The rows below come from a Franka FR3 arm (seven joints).
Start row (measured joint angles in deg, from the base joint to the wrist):
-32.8, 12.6, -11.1, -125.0, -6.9, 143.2, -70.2
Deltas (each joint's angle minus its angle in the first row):
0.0, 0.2, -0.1, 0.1, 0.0, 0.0, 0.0
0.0, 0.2, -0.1, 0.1, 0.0, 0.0, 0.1
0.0, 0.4, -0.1, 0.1, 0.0, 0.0, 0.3
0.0, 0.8, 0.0, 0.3, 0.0, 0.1, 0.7
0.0, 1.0, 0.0, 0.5, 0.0, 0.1, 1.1
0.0, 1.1, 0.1, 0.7, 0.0, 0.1, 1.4
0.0, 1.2, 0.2, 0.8, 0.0, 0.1, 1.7
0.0, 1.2, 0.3, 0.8, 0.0, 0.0, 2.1
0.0, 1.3, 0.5, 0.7, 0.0, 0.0, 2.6
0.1, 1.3, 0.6, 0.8, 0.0, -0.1, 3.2
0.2, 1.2, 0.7, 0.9, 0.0, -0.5, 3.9
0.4, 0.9, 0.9, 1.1, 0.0, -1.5, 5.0
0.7, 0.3, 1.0, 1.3, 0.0, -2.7, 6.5
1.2, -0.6, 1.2, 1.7, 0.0, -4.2, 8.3
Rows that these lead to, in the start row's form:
-32.8, 12.8, -11.2, -124.9, -6.9, 143.2, -70.2
-32.8, 12.8, -11.2, -124.9, -6.9, 143.2, -70.1
-32.8, 13.0, -11.2, -124.9, -6.9, 143.2, -69.9
-32.8, 13.4, -11.1, -124.7, -6.9, 143.3, -69.5
-32.8, 13.6, -11.1, -124.5, -6.9, 143.3, -69.1
-32.8, 13.7, -11.0, -124.3, -6.9, 143.3, -68.8
-32.8, 13.8, -10.9, -124.2, -6.9, 143.3, -68.5
-32.8, 13.8, -10.8, -124.2, -6.9, 143.2, -68.1
-32.8, 13.9, -10.6, -124.3, -6.9, 143.2, -67.6
-32.7, 13.9, -10.5, -124.2, -6.9, 143.1, -67.0
-32.6, 13.8, -10.4, -124.1, -6.9, 142.7, -66.3
-32.4, 13.5, -10.2, -123.9, -6.9, 141.7, -65.2
-32.1, 12.9, -10.1, -123.7, -6.9, 140.5, -63.7
-31.6, 12.0, -9.9, -123.3, -6.9, 139.0, -61.9

